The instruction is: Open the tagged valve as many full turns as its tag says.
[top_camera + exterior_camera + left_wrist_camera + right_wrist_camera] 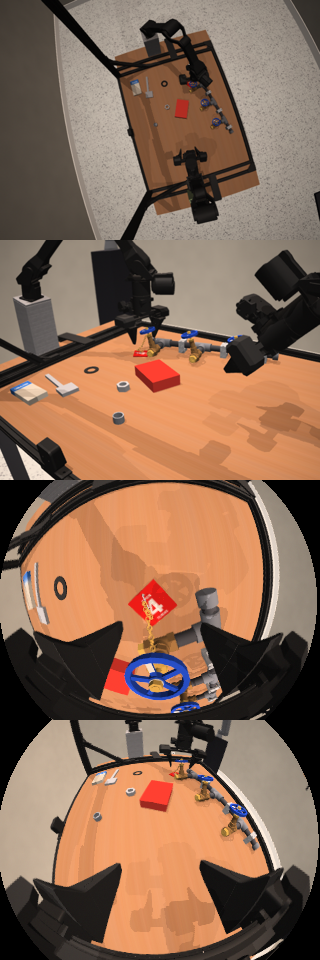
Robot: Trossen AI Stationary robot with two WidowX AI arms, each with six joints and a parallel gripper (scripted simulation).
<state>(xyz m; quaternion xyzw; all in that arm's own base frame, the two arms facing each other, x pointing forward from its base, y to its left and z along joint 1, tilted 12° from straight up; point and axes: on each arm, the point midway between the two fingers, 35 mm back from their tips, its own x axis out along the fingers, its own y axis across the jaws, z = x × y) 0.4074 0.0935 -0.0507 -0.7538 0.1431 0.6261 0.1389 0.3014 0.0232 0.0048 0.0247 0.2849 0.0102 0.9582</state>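
Now: left hand 8 cm above the red tag, 2 cm to the right of it and 2 cm past it. Round my left hand: box (39 cm behind, 10 cm to the left, 8 cm below); red block (15 cm to the right, 12 cm behind, 7 cm below); grey t-shaped piece (31 cm behind, 8 cm below, 6 cm to the left).
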